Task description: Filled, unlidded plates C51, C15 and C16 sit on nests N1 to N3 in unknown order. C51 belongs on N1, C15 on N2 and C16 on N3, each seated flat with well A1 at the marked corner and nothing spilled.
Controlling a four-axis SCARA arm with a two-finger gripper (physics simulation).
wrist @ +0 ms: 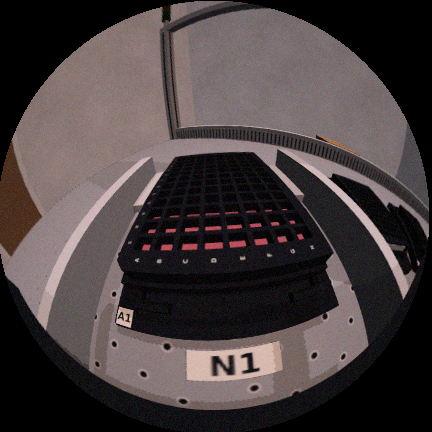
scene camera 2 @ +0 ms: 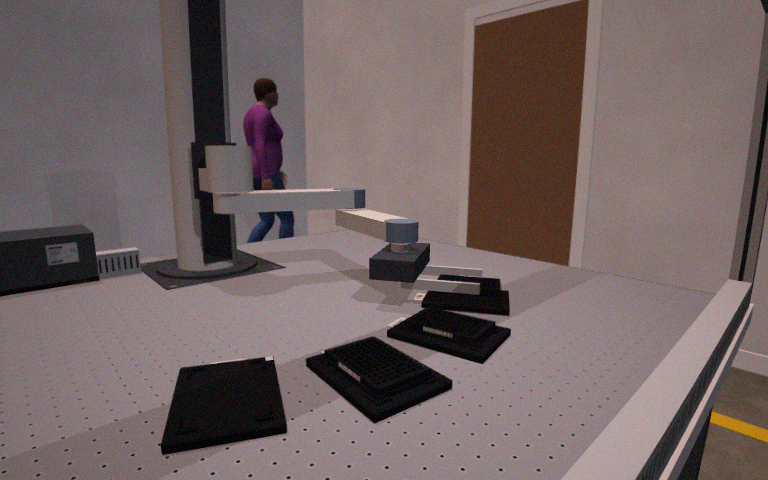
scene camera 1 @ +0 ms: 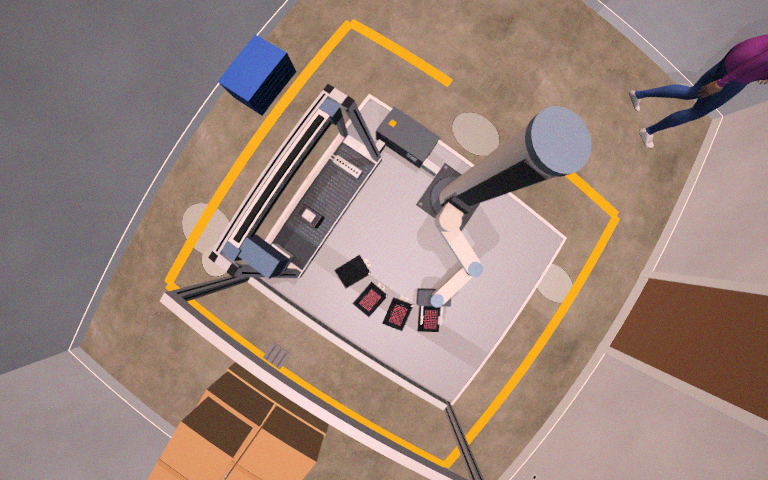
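Where they show: gripper, between the fingertips: (wrist: 215,159) (scene camera 2: 480,281) (scene camera 1: 430,324); arm's base, origin of its link: (scene camera 2: 208,270).
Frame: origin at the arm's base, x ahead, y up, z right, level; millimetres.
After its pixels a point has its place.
My gripper (scene camera 1: 431,315) {x 650, y 58, z -294 mm} (scene camera 2: 474,280) {x 650, y 58, z -294 mm} (wrist: 215,159) {x 650, y 58, z -294 mm} is shut on a black plate (scene camera 1: 431,321) {x 635, y 54, z -290 mm} (scene camera 2: 491,283) {x 668, y 55, z -305 mm} (wrist: 212,272) with red-filled wells. The plate is level and squarely over nest N1 (scene camera 1: 428,330) (scene camera 2: 465,303) (wrist: 225,315), very low; whether it touches all round is hidden. Its row A, column 1 corner is on the same side as the nest's A1 label (wrist: 124,317) {x 536, y 25, z -286 mm}. The N1 label (wrist: 234,362) lies in front. Two more filled plates sit on the neighbouring nests, one plate (scene camera 1: 399,312) {x 695, y 37, z -116 mm} (scene camera 2: 461,323) {x 729, y 38, z -128 mm} nearer and one plate (scene camera 1: 371,298) {x 717, y 37, z 58 mm} (scene camera 2: 376,362) {x 734, y 36, z 59 mm} farther. Plate names are unreadable.
A fourth black nest (scene camera 1: 352,271) {x 654, y 24, z 229 mm} (scene camera 2: 226,399) {x 670, y 25, z 234 mm} bears no plate. A deck with a gantry (scene camera 1: 283,169) {x 412, y 521, z 639 mm} stands at the table's left in scene camera 1. A dark grey box (scene camera 1: 407,135) {x -109, y 128, z 398 mm} (scene camera 2: 45,257) {x -35, y 84, z 348 mm} stands near the arm's column (scene camera 1: 498,164) {x 53, y 723, z 53 mm} (scene camera 2: 178,141) {x 38, y 335, z 65 mm}. A person (scene camera 1: 719,84) (scene camera 2: 263,135) stands beyond the table.
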